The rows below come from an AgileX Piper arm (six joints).
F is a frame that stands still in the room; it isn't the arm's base.
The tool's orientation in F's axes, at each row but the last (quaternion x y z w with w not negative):
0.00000, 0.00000, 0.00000, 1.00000
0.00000, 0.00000, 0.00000, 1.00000
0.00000, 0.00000, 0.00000, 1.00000
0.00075, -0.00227, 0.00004, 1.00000
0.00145, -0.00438, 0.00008, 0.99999
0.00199, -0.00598, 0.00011, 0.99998
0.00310, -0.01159, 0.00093, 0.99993
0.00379, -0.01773, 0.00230, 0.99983
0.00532, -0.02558, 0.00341, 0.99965
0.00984, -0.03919, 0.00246, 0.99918
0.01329, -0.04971, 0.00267, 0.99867
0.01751, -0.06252, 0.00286, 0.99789
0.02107, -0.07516, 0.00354, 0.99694
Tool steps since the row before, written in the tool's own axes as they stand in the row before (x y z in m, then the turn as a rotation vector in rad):
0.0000, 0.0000, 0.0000, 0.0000, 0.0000, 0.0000
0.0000, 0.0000, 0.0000, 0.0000, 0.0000, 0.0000
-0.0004, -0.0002, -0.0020, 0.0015, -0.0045, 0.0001
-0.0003, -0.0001, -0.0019, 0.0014, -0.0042, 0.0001
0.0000, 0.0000, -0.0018, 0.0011, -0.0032, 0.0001
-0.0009, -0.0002, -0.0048, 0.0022, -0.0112, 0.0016
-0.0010, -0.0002, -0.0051, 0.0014, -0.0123, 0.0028
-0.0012, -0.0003, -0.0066, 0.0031, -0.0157, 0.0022
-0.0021, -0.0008, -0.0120, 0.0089, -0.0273, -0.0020
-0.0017, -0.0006, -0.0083, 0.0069, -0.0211, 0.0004
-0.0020, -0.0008, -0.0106, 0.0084, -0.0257, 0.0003
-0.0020, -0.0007, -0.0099, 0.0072, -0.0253, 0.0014
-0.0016, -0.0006, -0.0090, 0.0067, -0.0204, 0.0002
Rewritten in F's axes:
0.0000, 0.0000, 0.0000, 0.0000, 0.0000, 0.0000
0.0000, 0.0000, 0.0000, 0.0000, 0.0000, 0.0000
-0.0004, -0.0002, -0.0020, 0.0015, -0.0045, 0.0001
-0.0003, -0.0001, -0.0019, 0.0014, -0.0042, 0.0001
0.0000, 0.0000, -0.0018, 0.0011, -0.0032, 0.0001
-0.0008, -0.0002, -0.0048, 0.0022, -0.0112, 0.0016
-0.0009, -0.0002, -0.0051, 0.0014, -0.0123, 0.0028
-0.0010, -0.0003, -0.0066, 0.0031, -0.0157, 0.0022
-0.0015, -0.0007, -0.0121, 0.0092, -0.0272, -0.0018
-0.0010, -0.0004, -0.0084, 0.0070, -0.0211, 0.0005
-0.0009, -0.0005, -0.0108, 0.0085, -0.0257, 0.0005
-0.0007, -0.0004, -0.0101, 0.0072, -0.0253, 0.0014
-0.0002, -0.0002, -0.0092, 0.0068, -0.0204, 0.0004

